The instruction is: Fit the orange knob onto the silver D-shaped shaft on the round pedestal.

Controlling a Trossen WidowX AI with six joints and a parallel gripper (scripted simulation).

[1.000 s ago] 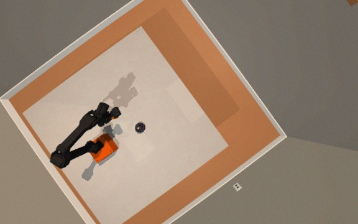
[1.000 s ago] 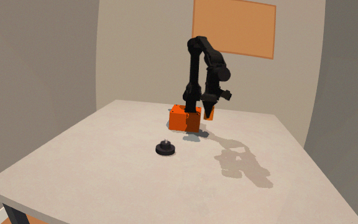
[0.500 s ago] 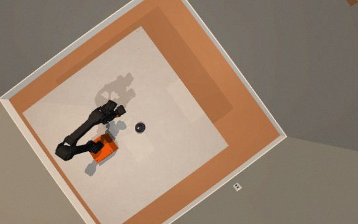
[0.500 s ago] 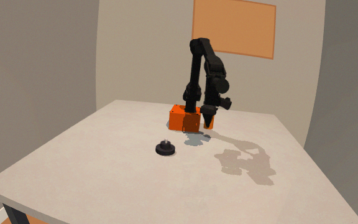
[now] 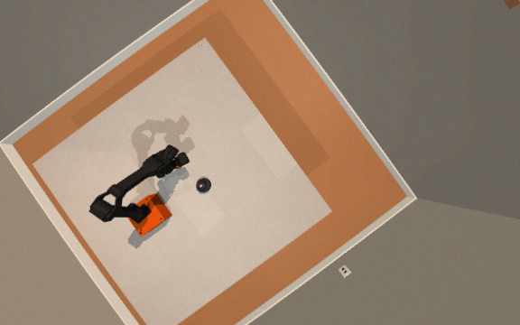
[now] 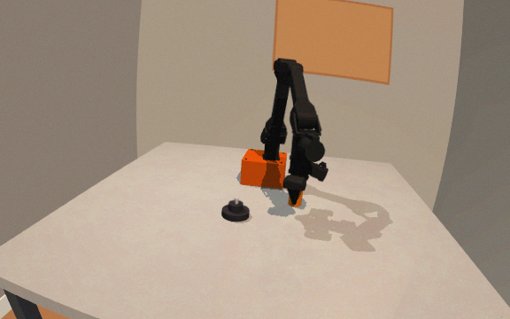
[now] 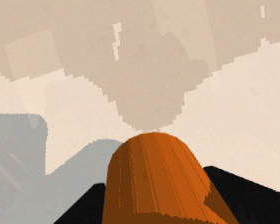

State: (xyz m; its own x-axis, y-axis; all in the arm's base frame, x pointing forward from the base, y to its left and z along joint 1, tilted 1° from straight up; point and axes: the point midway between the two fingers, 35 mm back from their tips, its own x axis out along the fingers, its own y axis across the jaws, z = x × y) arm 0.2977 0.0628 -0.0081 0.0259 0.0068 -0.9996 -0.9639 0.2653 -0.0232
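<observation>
Now: gripper tip 18 cm to the left of the round dark pedestal, 2 cm above it and 1 cm short of it. From my gripper tip the other things lie so: orange knob 3 cm above.
</observation>
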